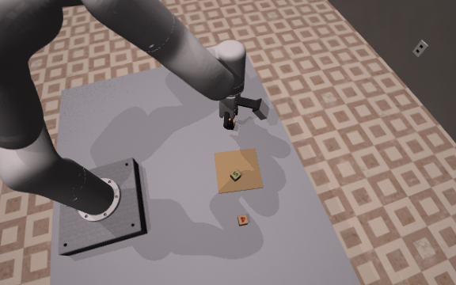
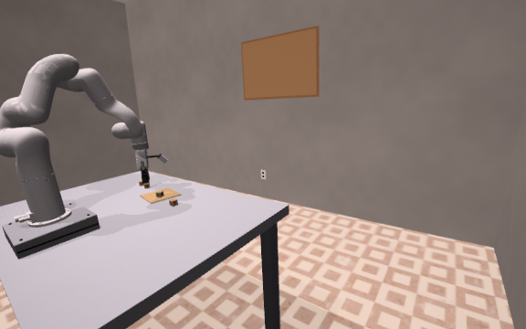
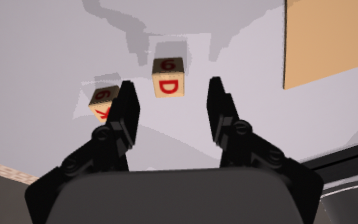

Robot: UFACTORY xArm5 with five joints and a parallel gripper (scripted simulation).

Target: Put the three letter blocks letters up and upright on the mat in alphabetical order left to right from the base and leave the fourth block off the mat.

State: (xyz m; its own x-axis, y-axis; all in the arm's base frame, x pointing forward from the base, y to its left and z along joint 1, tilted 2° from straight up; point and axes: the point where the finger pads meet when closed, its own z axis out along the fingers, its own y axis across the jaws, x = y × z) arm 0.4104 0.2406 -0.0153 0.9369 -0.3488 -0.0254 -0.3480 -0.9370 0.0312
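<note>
Now: the wooden letter block 40 mm below my hand. Also, from my hand: tan mat (170 mm to the right, 50 mm below).
</note>
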